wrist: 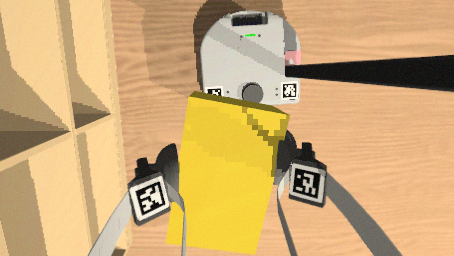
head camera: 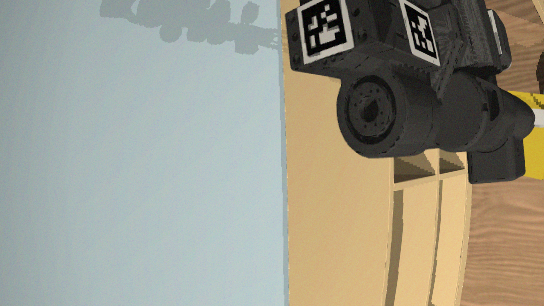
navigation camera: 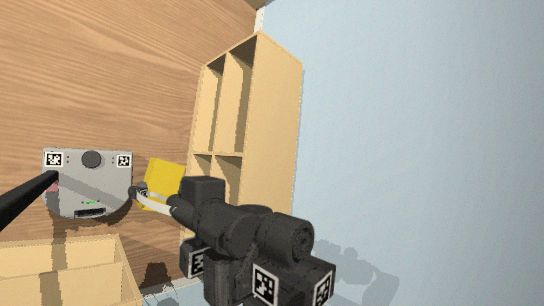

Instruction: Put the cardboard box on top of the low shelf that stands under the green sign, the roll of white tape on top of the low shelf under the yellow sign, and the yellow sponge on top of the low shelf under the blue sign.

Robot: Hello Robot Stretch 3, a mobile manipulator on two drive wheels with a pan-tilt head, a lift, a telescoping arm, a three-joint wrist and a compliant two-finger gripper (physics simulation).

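Seen in the pictures: gripper, fingertip midpoint: (wrist: 224, 154) (navigation camera: 158, 187); robot's base at its link origin: (wrist: 246, 89) (navigation camera: 91, 158).
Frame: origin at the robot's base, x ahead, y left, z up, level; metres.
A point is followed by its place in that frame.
The yellow sponge (head camera: 535, 157) {x 0.014, y -0.113, z 0.847 m} (navigation camera: 164, 174) {x 0.009, y -0.123, z 0.847 m} (wrist: 220, 200) {x -0.003, y -0.127, z 0.847 m} is a large yellow block held between the two fingertips. My gripper (navigation camera: 150, 194) {x -0.022, y -0.122, z 0.814 m} (wrist: 224, 154) {x -0.022, y -0.122, z 0.814 m} is shut on it, one fingertip on each long side in the wrist view. In the head view the sponge shows in part at the right edge, behind the wrist. A low wooden shelf (head camera: 335, 210) {x 0.107, y -0.700, z 0.610 m} (navigation camera: 274, 120) {x 0.236, y -0.696, z 0.610 m} (wrist: 35, 149) {x 0.055, y -0.521, z 0.481 m} has open compartments facing the robot. In the wrist view the sponge appears right of the shelf, apart from its front edge. The signs, the cardboard box and the white tape do not show.
The dark wrist (head camera: 435, 110) {x -0.020, y -0.123, z 1.128 m} (navigation camera: 225, 230) {x -0.012, y -0.098, z 1.106 m} overlaps part of the shelf in the head and navigation views. A pale blue wall (head camera: 150, 150) {x -0.074, y -0.930, z 1.002 m} (navigation camera: 425, 125) {x 0.213, y -0.955, z 1.228 m} runs behind it. My base (navigation camera: 107, 175) {x -0.070, y -0.064, z 0.160 m} (wrist: 225, 55) {x -0.131, y -0.085, z 0.160 m} stands on the wooden floor. Another wooden unit (navigation camera: 128, 275) {x -0.414, y -0.108, z 0.451 m} is at lower left.
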